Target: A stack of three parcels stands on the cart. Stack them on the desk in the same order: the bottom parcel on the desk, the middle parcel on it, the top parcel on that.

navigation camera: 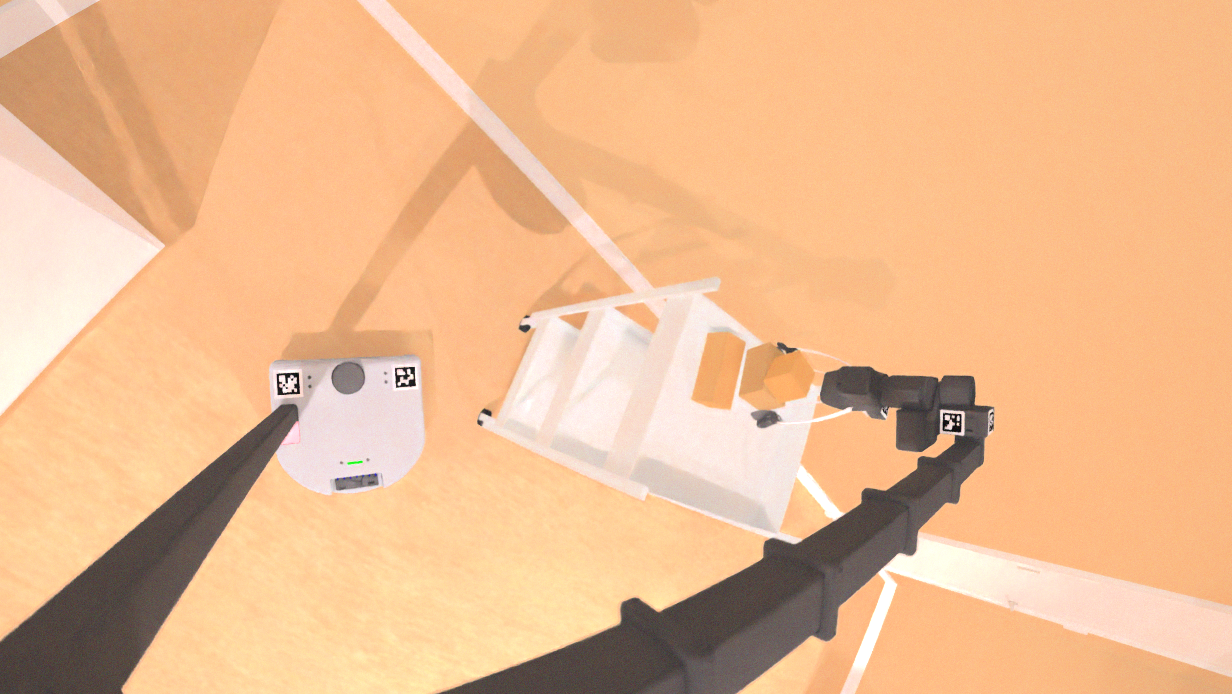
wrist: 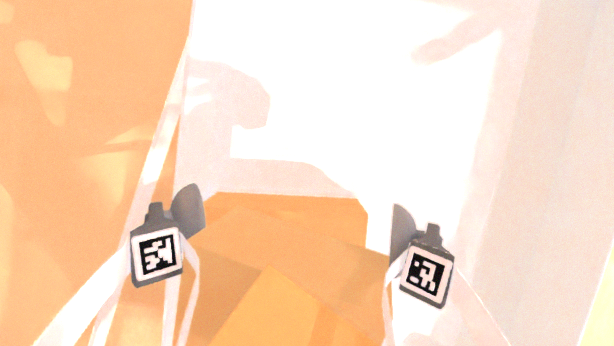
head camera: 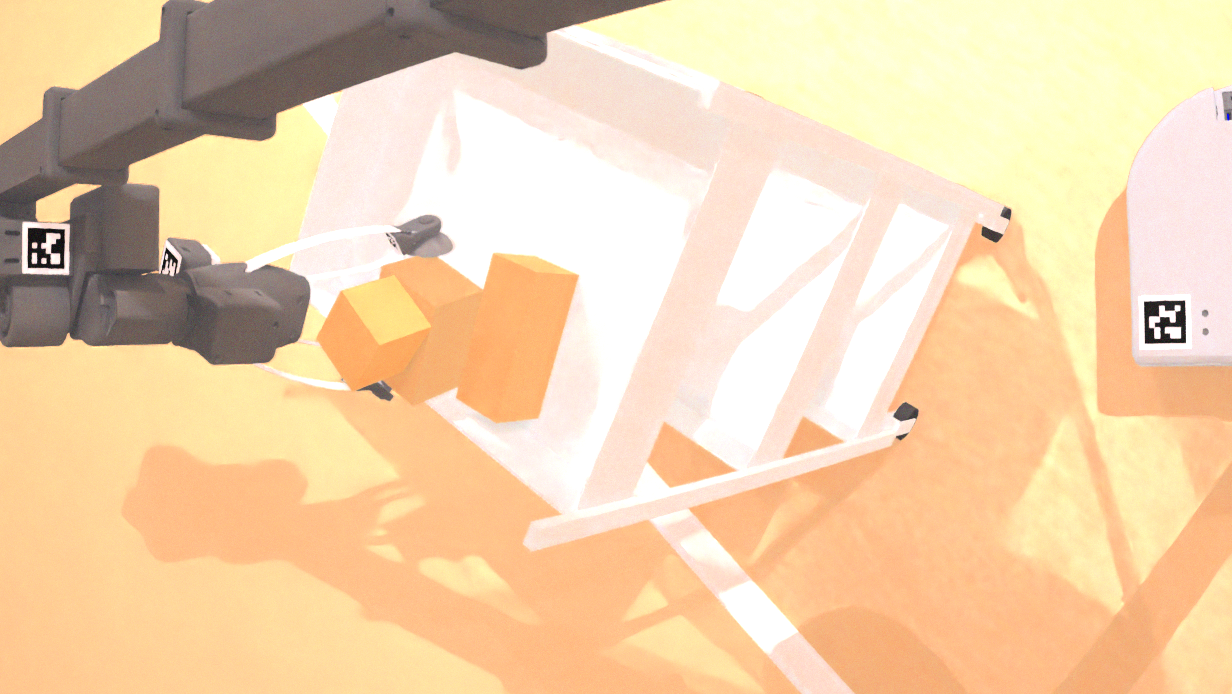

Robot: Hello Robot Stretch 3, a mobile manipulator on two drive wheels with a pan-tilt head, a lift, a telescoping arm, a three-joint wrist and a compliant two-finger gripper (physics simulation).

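Places are measured from the robot's base along level axes (x back, y left, z down), in metres.
Pixels of known places: gripper, fingertip midpoint: (wrist: 291, 217); robot's base, link origin: (navigation camera: 347, 376).
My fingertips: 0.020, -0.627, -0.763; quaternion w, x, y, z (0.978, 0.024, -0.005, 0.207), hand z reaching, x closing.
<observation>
For each thing: its top centre in the pictures, then the offset to it from my fingertips, as dx, dy, dz.
- bottom parcel, top centre: (wrist: 281, 243) (head camera: 494, 338) (navigation camera: 729, 370) -0.022, +0.030, +0.049
- middle parcel, top centre: (head camera: 383, 328) (navigation camera: 784, 378) -0.013, +0.031, -0.070
- smaller top parcel, top centre: (head camera: 335, 333) (navigation camera: 808, 377) -0.016, +0.036, -0.117
The bottom parcel (head camera: 525, 336) (navigation camera: 718, 370) (wrist: 330, 215), an orange box, stands on the white cart (head camera: 594, 224) (navigation camera: 706, 456) (wrist: 350, 100) near one side edge. My gripper (head camera: 400, 312) (navigation camera: 775, 383) (wrist: 291, 217) is shut on the middle parcel (head camera: 448, 336) (navigation camera: 758, 379) (wrist: 320, 260), with one fingertip at each side. The middle parcel is turned relative to the bottom one, and a narrow gap shows between them in the head and navigation views. The smaller top parcel (head camera: 370, 331) (navigation camera: 788, 376) (wrist: 270, 310) sits on the middle parcel, also turned. The middle parcel's underside is hidden.
My base (head camera: 1181, 258) (navigation camera: 370, 422) stands beyond the cart's wheeled end. My arm (head camera: 344, 60) (navigation camera: 732, 603) passes over one side of the cart. A large white surface (navigation camera: 60, 267) is at the left of the navigation view; I cannot tell whether it is the desk.
</observation>
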